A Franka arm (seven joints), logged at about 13 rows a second.
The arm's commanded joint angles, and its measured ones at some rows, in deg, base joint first. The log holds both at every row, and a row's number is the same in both.
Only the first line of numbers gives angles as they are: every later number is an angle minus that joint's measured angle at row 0.
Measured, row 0:
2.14 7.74 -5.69 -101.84 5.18 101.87 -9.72
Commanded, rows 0 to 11:
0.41 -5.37 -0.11 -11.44 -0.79 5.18 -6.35
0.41 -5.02 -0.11 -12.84 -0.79 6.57 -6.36
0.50 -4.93 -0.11 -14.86 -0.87 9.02 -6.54
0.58 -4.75 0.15 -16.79 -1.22 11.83 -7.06
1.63 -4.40 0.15 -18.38 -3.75 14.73 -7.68
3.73 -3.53 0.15 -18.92 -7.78 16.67 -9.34
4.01 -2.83 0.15 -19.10 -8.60 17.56 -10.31
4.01 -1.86 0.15 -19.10 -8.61 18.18 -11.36
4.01 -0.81 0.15 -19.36 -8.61 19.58 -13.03
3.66 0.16 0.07 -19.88 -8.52 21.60 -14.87
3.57 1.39 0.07 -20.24 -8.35 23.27 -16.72
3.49 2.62 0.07 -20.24 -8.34 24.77 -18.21
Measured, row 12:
3.91 0.94 0.23 -19.41 -7.74 21.53 -14.69
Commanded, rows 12 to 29:
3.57 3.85 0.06 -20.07 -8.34 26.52 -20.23
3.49 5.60 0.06 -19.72 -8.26 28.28 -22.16
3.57 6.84 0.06 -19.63 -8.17 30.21 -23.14
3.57 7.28 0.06 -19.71 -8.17 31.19 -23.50
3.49 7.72 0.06 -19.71 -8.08 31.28 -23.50
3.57 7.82 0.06 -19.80 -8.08 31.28 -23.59
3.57 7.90 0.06 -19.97 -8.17 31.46 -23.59
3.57 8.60 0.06 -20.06 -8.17 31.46 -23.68
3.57 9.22 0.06 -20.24 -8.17 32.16 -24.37
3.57 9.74 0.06 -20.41 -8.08 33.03 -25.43
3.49 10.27 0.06 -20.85 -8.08 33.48 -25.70
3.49 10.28 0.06 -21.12 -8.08 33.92 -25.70
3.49 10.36 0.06 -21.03 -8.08 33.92 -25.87
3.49 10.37 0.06 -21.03 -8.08 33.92 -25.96
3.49 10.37 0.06 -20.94 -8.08 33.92 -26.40
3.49 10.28 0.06 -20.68 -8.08 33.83 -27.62
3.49 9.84 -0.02 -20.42 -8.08 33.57 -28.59
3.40 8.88 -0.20 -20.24 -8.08 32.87 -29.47
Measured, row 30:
3.72 10.88 0.02 -19.81 -7.74 32.68 -26.88
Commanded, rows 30 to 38:
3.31 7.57 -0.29 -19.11 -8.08 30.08 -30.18
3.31 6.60 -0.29 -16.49 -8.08 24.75 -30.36
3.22 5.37 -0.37 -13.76 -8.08 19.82 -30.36
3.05 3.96 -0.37 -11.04 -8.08 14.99 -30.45
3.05 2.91 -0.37 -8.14 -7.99 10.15 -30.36
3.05 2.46 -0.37 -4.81 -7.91 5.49 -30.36
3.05 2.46 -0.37 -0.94 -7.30 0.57 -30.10
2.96 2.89 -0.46 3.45 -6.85 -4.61 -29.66
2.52 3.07 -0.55 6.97 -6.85 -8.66 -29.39
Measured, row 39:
3.20 1.68 -0.39 -0.42 -7.61 -1.32 -29.31
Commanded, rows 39 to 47:
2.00 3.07 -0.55 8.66 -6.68 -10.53 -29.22
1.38 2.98 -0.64 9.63 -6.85 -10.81 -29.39
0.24 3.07 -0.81 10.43 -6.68 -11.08 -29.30
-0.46 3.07 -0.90 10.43 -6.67 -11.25 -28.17
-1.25 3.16 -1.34 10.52 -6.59 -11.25 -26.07
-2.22 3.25 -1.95 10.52 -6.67 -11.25 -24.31
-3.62 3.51 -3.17 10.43 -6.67 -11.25 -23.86
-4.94 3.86 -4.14 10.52 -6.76 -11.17 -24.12
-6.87 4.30 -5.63 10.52 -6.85 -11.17 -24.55
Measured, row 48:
-3.71 2.88 -4.05 8.58 -7.53 -9.72 -24.76
